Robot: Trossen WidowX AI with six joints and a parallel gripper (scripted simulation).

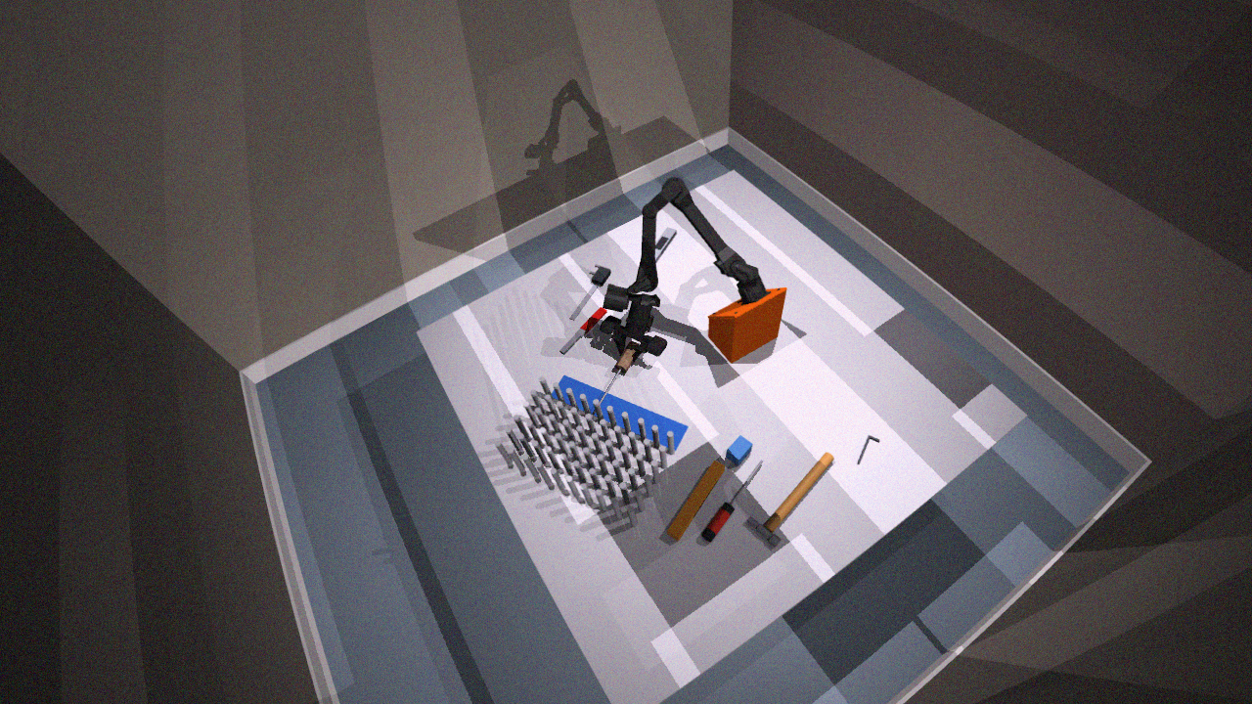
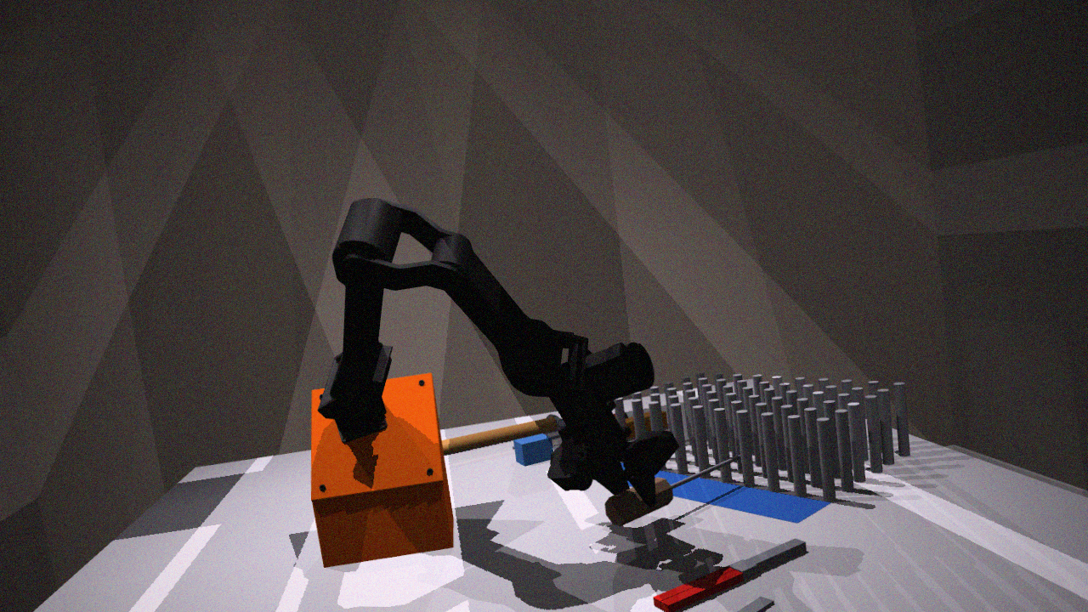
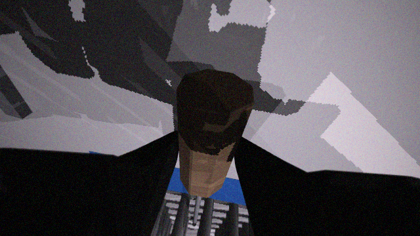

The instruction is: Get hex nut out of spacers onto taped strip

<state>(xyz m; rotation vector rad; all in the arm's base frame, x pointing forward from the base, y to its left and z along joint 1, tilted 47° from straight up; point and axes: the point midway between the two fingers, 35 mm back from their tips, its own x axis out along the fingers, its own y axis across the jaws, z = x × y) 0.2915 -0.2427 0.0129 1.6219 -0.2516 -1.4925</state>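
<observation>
Right now my gripper tip is 12 cm short of the blue taped strip, 10 cm to the right of it and 3 cm above it. The rest, counted from my gripper tip: hex nut (29 cm ahead, 12 cm to the left, 3 cm below); then orange bar (14 cm ahead, 44 cm to the left, 2 cm below); then blue block (3 cm behind, 41 cm to the left, 1 cm below).
</observation>
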